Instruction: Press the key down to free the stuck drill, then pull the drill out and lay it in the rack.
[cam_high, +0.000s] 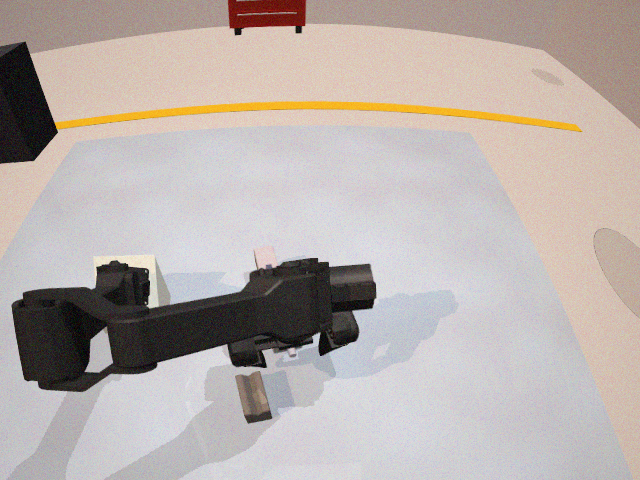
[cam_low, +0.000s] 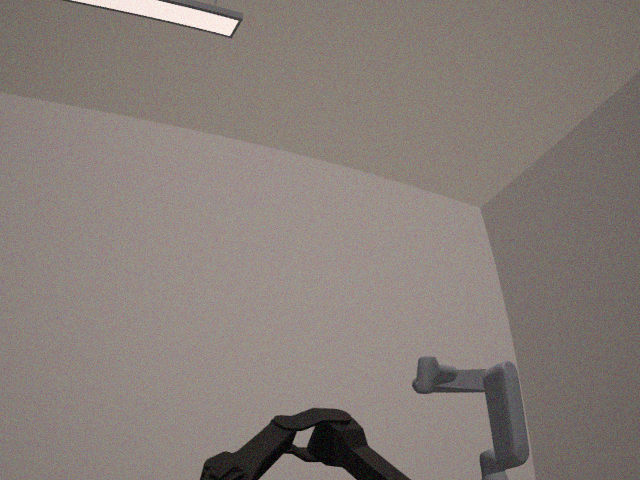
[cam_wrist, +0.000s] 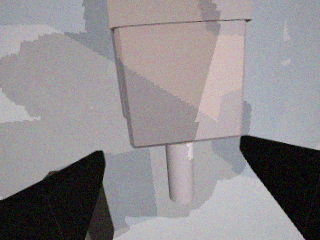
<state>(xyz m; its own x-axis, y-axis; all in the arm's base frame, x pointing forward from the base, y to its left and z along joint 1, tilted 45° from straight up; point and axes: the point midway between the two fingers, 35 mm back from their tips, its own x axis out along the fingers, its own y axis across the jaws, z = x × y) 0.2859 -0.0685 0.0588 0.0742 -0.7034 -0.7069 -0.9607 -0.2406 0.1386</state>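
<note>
Now: the drill 2 cm behind my gripper tip, 5 cm to the left of it and 3 cm above it. From my gripper tip the other things lie so: dark key: 4 cm behind, 13 cm to the left, 3 cm above; brown grooved rack: 6 cm behind, 7 cm to the right; grey block: 3 cm behind, 11 cm to the left, 2 cm above.
</note>
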